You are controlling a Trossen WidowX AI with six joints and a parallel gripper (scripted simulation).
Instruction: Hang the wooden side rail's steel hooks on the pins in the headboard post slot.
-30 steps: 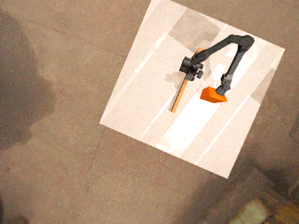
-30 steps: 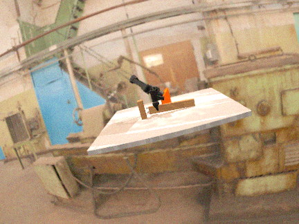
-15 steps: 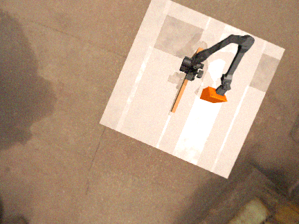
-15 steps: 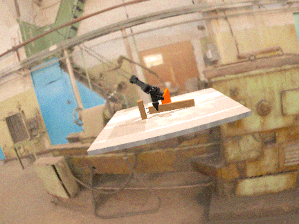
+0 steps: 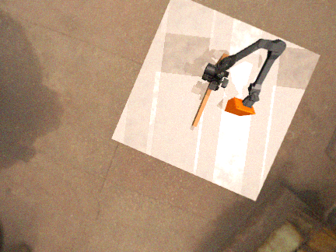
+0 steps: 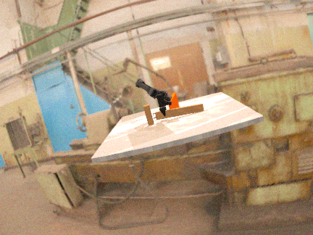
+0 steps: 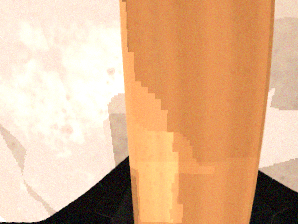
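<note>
My gripper tip is 10 mm past the headboard post, 140 mm to the left of it and 40 mm below it.
</note>
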